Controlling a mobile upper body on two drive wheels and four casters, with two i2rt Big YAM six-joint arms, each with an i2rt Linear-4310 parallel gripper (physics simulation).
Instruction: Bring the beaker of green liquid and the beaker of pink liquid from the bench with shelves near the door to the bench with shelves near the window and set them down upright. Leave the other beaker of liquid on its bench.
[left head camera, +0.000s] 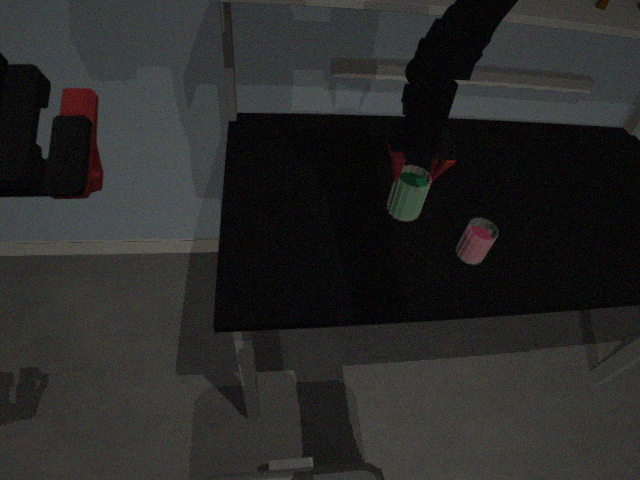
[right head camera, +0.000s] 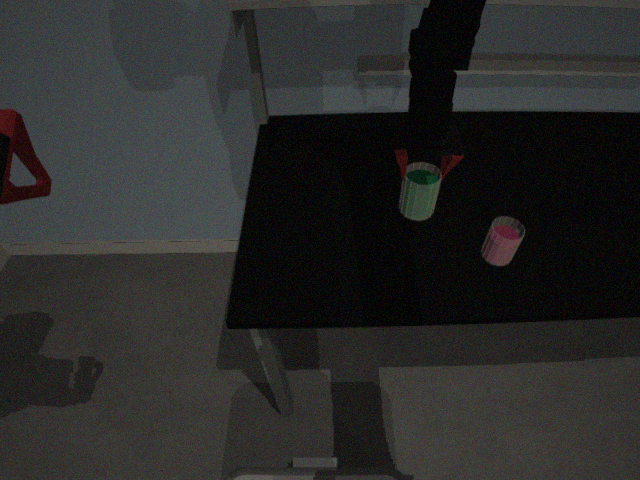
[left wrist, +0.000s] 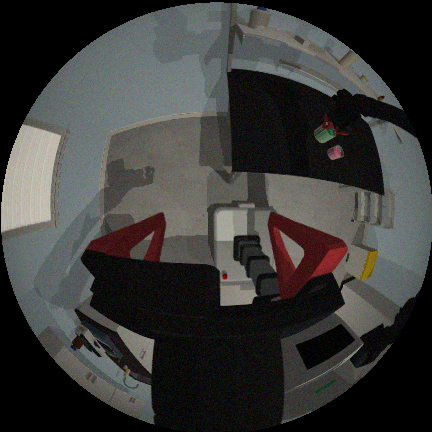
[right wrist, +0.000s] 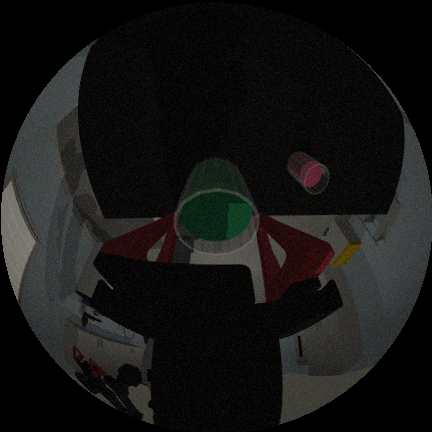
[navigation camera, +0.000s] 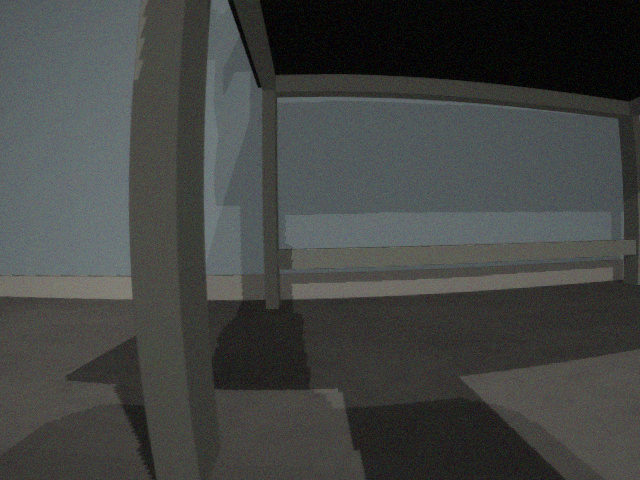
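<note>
The beaker of green liquid (left head camera: 408, 200) (right head camera: 418, 198) (left wrist: 324, 133) (right wrist: 216, 220) is upright between the fingers of my right gripper (left head camera: 415, 178) (right head camera: 423, 175) (right wrist: 216, 217), which is shut on it. It is over the black bench top (left head camera: 289, 232) (right head camera: 310, 232) (left wrist: 265, 125) (right wrist: 200, 75), low; whether its base touches cannot be told. The beaker of pink liquid (left head camera: 475, 245) (right head camera: 502, 245) (left wrist: 335, 152) (right wrist: 312, 173) stands upright on this bench, nearer the front edge and right of the green one in the head views. My left gripper (left wrist: 216, 217) is open and empty, off the bench's left side. The third beaker does not show clearly.
A shelf (left wrist: 280, 37) with containers runs above the bench's back. Bench legs (navigation camera: 160, 232) stand at the front left. My white base (left wrist: 227, 225) is in front of the bench. Window blinds (left wrist: 30, 180) show at the left. A yellow-sided box (left wrist: 369, 265) (right wrist: 346, 254) is at the right.
</note>
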